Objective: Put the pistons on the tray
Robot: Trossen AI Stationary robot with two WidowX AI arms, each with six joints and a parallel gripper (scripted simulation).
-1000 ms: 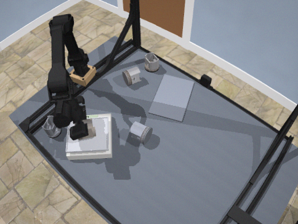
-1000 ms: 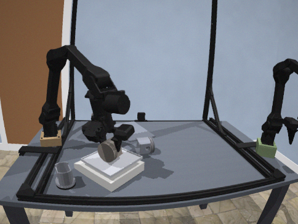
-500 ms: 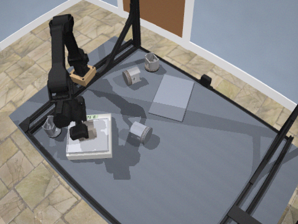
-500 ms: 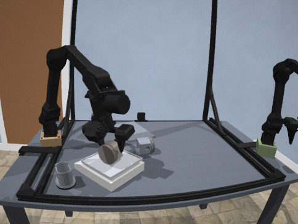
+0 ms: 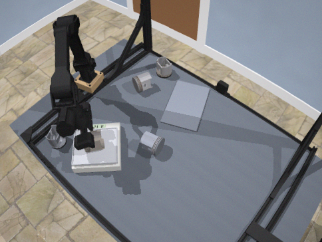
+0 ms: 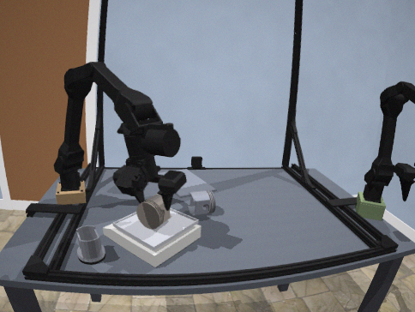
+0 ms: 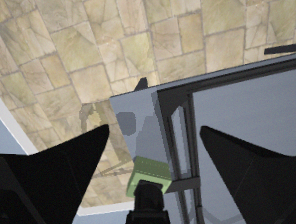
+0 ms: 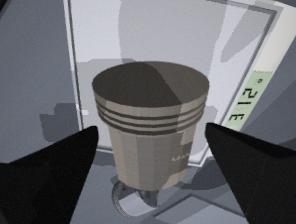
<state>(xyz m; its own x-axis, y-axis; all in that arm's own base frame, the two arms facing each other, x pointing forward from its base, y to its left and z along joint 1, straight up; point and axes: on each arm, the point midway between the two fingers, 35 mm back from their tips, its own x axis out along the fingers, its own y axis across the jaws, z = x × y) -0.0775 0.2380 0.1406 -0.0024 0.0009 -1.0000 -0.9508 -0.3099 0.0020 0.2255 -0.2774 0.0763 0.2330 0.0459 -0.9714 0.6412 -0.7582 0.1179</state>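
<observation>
Right now my right hand is 4 cm above the tan piston. Also, from my right hand: flat steel tray 42 cm behind, 13 cm below, 6 cm to the left.
</observation>
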